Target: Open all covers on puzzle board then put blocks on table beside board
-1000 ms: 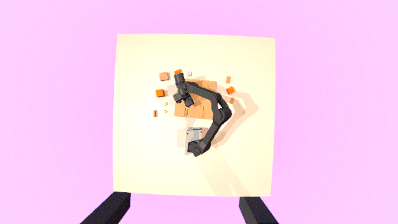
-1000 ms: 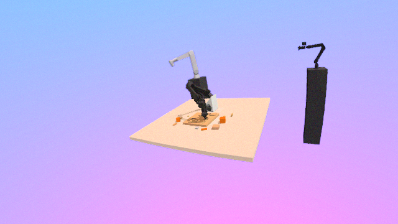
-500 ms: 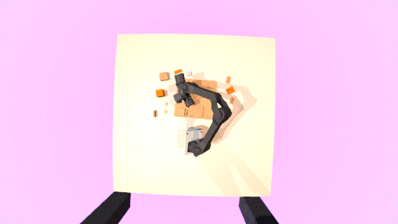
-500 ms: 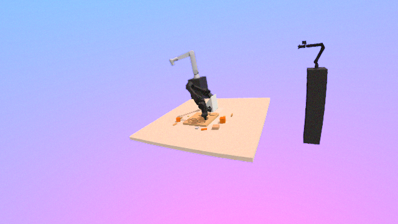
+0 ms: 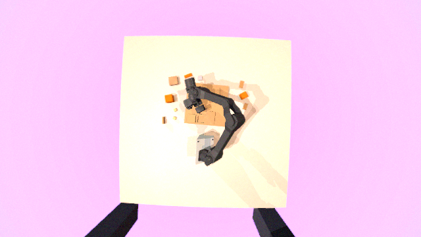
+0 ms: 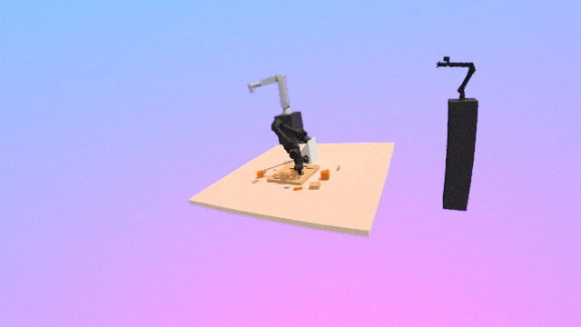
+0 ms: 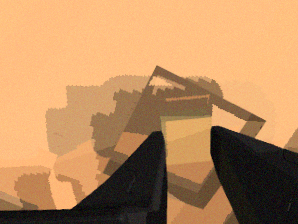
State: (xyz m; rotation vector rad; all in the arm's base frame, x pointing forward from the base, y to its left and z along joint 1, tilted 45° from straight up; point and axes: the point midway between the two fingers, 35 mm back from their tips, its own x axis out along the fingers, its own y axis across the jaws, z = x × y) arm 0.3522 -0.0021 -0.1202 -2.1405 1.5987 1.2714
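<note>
The tan puzzle board lies 30 mm behind my gripper tip and 50 mm to the right of it. The rest, counted from my gripper tip: orange bar 180 mm ahead, 80 mm to the left, 10 mm below; then orange cube 200 mm to the left, 10 mm above.
</note>
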